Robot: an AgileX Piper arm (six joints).
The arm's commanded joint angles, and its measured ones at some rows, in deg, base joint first. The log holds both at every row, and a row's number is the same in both.
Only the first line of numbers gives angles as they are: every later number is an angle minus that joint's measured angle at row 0.
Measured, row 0:
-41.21 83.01 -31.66 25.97 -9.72 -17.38
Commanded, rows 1 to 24:
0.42 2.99 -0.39 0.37 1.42 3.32
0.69 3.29 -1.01 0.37 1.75 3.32
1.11 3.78 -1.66 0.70 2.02 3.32
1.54 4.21 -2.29 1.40 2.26 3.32
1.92 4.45 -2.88 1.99 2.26 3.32
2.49 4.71 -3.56 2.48 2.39 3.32
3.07 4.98 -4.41 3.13 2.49 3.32
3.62 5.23 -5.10 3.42 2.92 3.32
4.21 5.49 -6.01 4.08 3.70 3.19
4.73 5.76 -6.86 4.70 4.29 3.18
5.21 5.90 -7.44 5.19 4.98 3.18
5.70 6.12 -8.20 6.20 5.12 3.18
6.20 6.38 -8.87 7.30 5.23 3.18
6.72 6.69 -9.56 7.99 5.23 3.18
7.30 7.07 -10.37 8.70 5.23 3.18
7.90 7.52 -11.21 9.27 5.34 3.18
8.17 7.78 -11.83 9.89 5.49 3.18
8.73 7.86 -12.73 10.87 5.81 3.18
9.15 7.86 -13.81 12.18 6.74 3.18
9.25 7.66 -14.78 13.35 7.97 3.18
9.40 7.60 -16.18 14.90 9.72 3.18
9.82 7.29 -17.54 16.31 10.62 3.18
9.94 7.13 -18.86 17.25 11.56 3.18
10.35 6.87 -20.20 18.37 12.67 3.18
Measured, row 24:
9.23 7.89 -15.76 13.44 8.31 3.20
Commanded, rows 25 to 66:
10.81 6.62 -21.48 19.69 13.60 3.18
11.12 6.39 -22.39 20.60 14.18 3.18
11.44 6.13 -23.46 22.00 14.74 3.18
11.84 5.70 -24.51 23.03 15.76 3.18
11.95 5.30 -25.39 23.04 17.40 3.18
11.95 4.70 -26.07 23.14 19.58 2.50
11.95 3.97 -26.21 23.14 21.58 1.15
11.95 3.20 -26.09 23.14 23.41 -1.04
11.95 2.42 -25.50 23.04 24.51 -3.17
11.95 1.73 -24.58 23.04 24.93 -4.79
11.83 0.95 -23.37 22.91 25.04 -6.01
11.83 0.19 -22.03 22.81 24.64 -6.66
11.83 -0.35 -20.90 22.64 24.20 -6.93
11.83 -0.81 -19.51 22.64 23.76 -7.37
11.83 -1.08 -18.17 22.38 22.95 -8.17
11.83 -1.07 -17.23 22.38 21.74 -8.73
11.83 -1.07 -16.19 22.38 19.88 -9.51
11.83 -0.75 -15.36 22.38 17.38 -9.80
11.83 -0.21 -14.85 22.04 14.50 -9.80
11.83 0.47 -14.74 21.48 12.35 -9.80
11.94 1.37 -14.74 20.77 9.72 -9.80
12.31 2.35 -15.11 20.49 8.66 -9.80
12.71 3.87 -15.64 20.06 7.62 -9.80
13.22 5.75 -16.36 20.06 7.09 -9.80
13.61 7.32 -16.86 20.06 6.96 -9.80
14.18 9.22 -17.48 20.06 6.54 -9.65
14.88 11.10 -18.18 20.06 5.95 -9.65
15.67 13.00 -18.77 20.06 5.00 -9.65
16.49 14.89 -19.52 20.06 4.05 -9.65
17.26 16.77 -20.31 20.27 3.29 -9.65
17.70 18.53 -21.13 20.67 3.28 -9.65
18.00 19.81 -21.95 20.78 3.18 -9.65
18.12 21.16 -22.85 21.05 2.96 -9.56
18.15 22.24 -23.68 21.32 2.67 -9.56
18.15 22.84 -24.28 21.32 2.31 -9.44
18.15 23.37 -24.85 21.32 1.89 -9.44
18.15 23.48 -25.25 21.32 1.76 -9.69
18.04 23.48 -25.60 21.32 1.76 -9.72
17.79 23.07 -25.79 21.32 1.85 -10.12
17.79 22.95 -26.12 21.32 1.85 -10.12
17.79 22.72 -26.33 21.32 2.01 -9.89
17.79 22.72 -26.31 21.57 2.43 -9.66
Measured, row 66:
18.00 21.48 -26.50 20.98 -0.86 -9.36
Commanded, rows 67 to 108:
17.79 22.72 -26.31 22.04 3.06 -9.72
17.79 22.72 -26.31 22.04 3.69 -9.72
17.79 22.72 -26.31 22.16 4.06 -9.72
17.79 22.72 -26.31 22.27 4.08 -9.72
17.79 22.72 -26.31 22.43 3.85 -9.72
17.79 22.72 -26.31 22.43 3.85 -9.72
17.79 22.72 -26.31 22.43 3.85 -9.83
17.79 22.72 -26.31 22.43 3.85 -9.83
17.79 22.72 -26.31 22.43 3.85 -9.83
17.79 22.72 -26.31 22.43 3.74 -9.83
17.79 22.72 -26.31 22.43 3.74 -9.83
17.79 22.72 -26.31 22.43 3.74 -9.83
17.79 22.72 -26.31 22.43 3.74 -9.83
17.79 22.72 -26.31 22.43 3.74 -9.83
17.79 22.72 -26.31 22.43 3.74 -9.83
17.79 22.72 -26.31 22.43 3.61 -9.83
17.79 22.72 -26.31 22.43 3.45 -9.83
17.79 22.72 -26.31 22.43 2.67 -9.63
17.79 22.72 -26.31 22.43 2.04 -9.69
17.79 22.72 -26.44 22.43 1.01 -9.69
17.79 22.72 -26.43 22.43 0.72 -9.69
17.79 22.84 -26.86 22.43 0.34 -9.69
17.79 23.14 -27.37 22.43 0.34 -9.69
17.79 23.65 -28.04 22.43 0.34 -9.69
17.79 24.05 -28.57 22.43 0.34 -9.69
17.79 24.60 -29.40 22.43 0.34 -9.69
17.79 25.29 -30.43 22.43 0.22 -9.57
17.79 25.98 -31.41 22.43 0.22 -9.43
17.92 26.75 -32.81 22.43 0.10 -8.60
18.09 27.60 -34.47 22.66 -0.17 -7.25
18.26 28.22 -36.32 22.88 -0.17 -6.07
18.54 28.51 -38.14 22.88 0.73 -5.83
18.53 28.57 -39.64 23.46 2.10 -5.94
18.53 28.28 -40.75 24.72 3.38 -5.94
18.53 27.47 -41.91 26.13 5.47 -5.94
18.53 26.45 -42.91 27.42 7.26 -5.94
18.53 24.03 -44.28 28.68 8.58 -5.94
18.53 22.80 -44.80 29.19 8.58 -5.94
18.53 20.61 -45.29 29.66 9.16 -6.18
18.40 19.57 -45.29 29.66 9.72 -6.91
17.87 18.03 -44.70 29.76 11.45 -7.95
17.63 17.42 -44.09 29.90 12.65 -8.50
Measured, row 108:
18.47 20.68 -45.06 29.06 8.96 -6.26
